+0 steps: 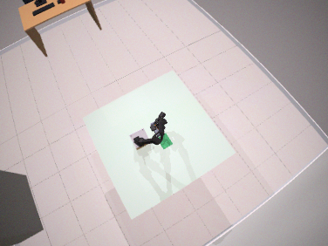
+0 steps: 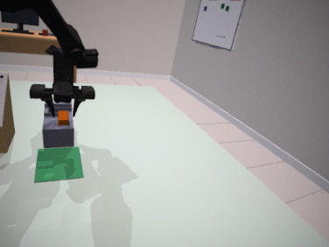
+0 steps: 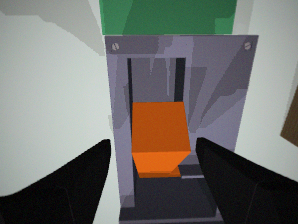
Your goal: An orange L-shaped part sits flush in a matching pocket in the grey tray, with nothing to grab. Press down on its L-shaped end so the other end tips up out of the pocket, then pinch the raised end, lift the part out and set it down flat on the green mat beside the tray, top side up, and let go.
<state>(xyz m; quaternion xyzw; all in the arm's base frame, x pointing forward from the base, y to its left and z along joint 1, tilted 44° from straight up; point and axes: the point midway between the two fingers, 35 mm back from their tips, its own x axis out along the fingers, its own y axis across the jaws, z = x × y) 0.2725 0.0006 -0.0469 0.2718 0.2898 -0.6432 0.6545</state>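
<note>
My gripper tip is now 10 mm past the green mat, 150 mm to the left of it and 90 mm above it. From my gripper tip the other things lie so: orange L-shaped part (20 mm behind, 30 mm to the left, 30 mm below).
</note>
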